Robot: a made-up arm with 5 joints. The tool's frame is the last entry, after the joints.
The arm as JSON. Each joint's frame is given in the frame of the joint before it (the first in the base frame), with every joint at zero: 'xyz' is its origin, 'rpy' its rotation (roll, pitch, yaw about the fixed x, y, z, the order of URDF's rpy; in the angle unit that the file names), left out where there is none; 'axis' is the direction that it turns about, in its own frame. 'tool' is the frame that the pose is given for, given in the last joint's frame.
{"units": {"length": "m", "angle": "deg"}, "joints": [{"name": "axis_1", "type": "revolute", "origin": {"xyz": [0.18, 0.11, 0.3]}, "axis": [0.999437, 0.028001, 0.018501]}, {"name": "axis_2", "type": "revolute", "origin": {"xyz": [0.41, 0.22, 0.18]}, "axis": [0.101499, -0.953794, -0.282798]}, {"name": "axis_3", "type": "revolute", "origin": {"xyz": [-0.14, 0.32, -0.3]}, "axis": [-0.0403, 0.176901, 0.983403]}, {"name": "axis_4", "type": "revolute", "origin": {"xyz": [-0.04, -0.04, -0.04]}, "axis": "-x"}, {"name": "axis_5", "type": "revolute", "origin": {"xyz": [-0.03, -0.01, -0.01]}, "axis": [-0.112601, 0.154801, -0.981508]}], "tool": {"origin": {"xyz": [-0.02, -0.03, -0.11], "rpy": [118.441, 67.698, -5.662]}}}
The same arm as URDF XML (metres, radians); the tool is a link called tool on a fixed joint. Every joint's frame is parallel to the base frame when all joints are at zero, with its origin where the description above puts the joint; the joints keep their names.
<robot name="arm">
<joint name="tool_joint" type="fixed"><parent link="link5"/><child link="tool"/><origin xyz="-0.0200 -0.0300 -0.1100" rpy="2.0672 1.1816 -0.0988"/></joint>
<joint name="axis_5" type="continuous"><parent link="link4"/><child link="link5"/><origin xyz="-0.0300 -0.0100 -0.0100"/><axis xyz="-0.112601 0.154801 -0.981508"/></joint>
<joint name="axis_4" type="continuous"><parent link="link3"/><child link="link4"/><origin xyz="-0.0400 -0.0400 -0.0400"/><axis xyz="-1 0 0"/></joint>
<joint name="axis_3" type="continuous"><parent link="link2"/><child link="link3"/><origin xyz="-0.1400 0.3200 -0.3000"/><axis xyz="-0.0403 0.176901 0.983403"/></joint>
<joint name="axis_2" type="continuous"><parent link="link1"/><child link="link2"/><origin xyz="0.4100 0.2200 0.1800"/><axis xyz="0.101499 -0.953794 -0.282798"/></joint>
<joint name="axis_1" type="continuous"><parent link="base"/><child link="link1"/><origin xyz="0.1800 0.1100 0.3000"/><axis xyz="0.999437 0.028001 0.018501"/></joint>
<link name="base"/>
<link name="link1"/>
<link name="link2"/>
<link name="link3"/>
<link name="link4"/>
<link name="link5"/>
<link name="tool"/>
</robot>

